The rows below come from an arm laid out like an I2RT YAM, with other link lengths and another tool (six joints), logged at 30 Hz.
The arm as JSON. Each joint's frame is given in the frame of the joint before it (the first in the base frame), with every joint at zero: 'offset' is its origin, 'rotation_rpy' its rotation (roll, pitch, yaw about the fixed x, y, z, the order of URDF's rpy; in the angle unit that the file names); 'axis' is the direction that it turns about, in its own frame. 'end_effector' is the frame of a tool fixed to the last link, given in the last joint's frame.
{
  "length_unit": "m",
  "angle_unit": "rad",
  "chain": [
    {
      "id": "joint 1",
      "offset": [
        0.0,
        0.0,
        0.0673
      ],
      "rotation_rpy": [
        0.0,
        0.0,
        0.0
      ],
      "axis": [
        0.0,
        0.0,
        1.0
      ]
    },
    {
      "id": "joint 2",
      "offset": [
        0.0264,
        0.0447,
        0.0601
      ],
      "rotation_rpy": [
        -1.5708,
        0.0,
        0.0
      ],
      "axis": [
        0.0,
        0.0,
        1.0
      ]
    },
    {
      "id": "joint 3",
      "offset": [
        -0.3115,
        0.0,
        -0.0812
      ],
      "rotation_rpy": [
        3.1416,
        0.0,
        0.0
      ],
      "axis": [
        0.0,
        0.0,
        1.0
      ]
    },
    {
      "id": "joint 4",
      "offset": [
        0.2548,
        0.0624,
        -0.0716
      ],
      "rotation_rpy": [
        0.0,
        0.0,
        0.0
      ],
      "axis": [
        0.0,
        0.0,
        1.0
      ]
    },
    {
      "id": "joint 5",
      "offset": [
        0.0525,
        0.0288,
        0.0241
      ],
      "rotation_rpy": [
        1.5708,
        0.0,
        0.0
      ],
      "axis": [
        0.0,
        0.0,
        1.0
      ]
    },
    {
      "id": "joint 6",
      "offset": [
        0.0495,
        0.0,
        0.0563
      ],
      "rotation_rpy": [
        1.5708,
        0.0,
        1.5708
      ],
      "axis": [
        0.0,
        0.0,
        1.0
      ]
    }
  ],
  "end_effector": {
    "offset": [
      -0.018,
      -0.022,
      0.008
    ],
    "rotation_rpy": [
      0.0,
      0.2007,
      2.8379
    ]
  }
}
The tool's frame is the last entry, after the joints.
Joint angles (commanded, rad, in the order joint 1, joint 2, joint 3, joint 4, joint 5, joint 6), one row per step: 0.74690 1.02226 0.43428 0.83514 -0.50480 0.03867; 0.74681 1.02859 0.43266 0.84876 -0.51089 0.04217; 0.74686 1.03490 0.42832 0.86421 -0.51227 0.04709; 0.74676 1.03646 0.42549 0.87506 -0.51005 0.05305; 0.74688 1.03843 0.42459 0.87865 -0.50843 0.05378; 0.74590 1.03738 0.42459 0.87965 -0.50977 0.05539; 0.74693 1.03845 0.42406 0.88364 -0.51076 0.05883; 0.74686 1.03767 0.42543 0.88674 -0.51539 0.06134; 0.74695 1.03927 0.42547 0.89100 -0.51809 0.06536; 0.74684 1.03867 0.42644 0.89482 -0.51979 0.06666; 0.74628 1.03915 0.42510 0.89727 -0.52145 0.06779; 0.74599 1.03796 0.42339 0.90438 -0.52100 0.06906; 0.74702 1.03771 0.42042 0.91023 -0.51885 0.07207; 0.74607 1.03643 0.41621 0.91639 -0.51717 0.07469; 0.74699 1.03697 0.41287 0.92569 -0.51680 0.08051
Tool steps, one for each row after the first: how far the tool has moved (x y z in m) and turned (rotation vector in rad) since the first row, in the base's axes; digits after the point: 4 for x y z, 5 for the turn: 0.0004 0.0006 -0.0004 0.00376 -0.00192 0.00657; 0.0008 0.0009 -0.0015 0.00818 -0.00110 0.00903; 0.0010 0.0008 -0.0016 0.01470 0.00006 0.00812; 0.0012 0.0009 -0.0019 0.01571 0.00049 0.00684; 0.0012 0.0007 -0.0016 0.01731 0.00024 0.00752; 0.0011 0.0008 -0.0015 0.01973 0.00152 0.01029; 0.0008 0.0007 -0.0006 0.02308 -0.00081 0.01529; 0.0008 0.0008 -0.0005 0.02550 0.00048 0.01892; 0.0007 0.0007 0.0003 0.02915 -0.00260 0.02079; 0.0007 0.0006 0.0000 0.02955 -0.00231 0.02210; 0.0004 0.0002 0.0003 0.03442 -0.00594 0.02173; 0.0001 0.0000 0.0000 0.03783 -0.00506 0.02143; -0.0001 -0.0006 -0.0006 0.04110 -0.00474 0.01952; -0.0004 -0.0008 -0.0008 0.04647 -0.00326 0.02153
